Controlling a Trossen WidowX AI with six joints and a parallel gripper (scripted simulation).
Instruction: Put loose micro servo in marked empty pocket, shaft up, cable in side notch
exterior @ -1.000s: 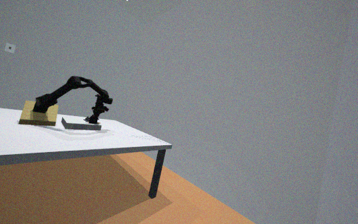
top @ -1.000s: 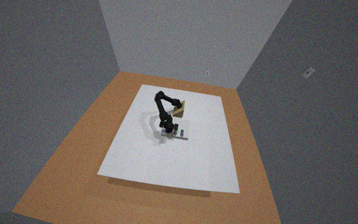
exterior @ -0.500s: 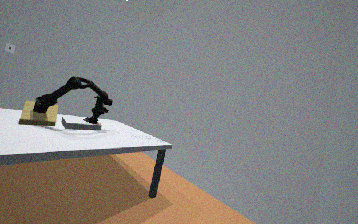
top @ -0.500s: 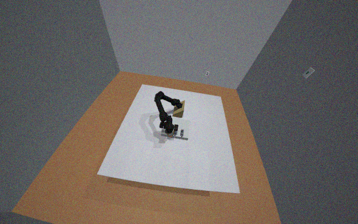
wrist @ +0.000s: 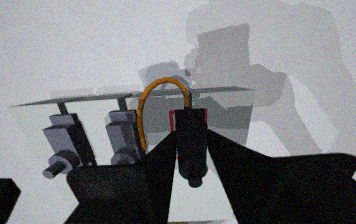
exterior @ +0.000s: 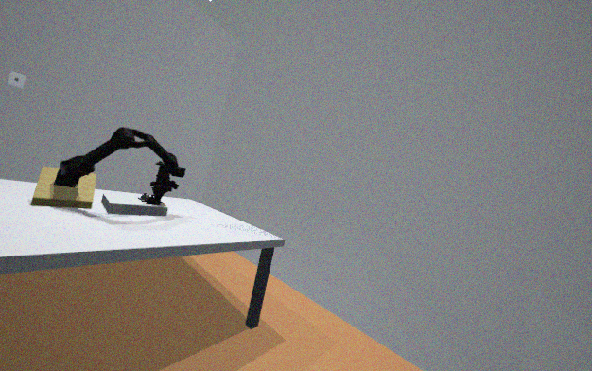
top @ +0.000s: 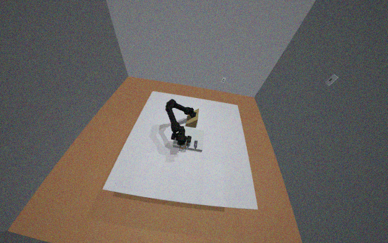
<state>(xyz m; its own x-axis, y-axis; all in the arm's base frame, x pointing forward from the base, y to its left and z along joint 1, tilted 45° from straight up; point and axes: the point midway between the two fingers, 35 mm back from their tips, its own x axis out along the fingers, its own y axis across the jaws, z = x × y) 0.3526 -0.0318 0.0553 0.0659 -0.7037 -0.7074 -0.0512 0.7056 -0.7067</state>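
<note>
The deck is 13 cm behind my gripper tip, 7 cm to the left of it and 4 cm below it.
</note>
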